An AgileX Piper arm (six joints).
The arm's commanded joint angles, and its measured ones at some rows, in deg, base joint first. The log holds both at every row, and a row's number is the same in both.
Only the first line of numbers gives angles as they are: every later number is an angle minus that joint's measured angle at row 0.
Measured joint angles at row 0:
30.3, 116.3, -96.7, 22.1, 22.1, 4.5
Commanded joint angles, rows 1 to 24:
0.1, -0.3, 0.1, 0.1, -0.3, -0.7
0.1, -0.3, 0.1, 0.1, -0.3, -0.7
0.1, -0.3, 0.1, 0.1, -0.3, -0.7
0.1, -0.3, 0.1, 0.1, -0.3, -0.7
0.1, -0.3, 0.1, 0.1, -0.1, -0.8
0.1, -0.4, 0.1, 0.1, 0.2, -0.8
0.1, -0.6, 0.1, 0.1, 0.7, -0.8
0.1, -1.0, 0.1, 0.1, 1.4, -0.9
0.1, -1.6, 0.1, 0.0, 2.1, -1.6
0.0, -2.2, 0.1, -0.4, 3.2, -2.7
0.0, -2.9, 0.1, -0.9, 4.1, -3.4
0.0, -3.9, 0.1, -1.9, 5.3, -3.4
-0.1, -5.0, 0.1, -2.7, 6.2, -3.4
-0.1, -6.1, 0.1, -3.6, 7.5, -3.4
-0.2, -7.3, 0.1, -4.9, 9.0, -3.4
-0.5, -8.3, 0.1, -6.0, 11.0, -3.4
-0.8, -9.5, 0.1, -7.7, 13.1, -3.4
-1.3, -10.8, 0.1, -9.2, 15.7, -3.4
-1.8, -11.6, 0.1, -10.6, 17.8, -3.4
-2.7, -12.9, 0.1, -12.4, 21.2, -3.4
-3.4, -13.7, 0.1, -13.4, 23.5, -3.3
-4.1, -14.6, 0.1, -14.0, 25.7, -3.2
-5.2, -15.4, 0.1, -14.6, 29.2, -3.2
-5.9, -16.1, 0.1, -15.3, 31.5, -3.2
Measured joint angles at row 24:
-2.8, -12.9, 0.0, -11.6, 21.5, -2.9
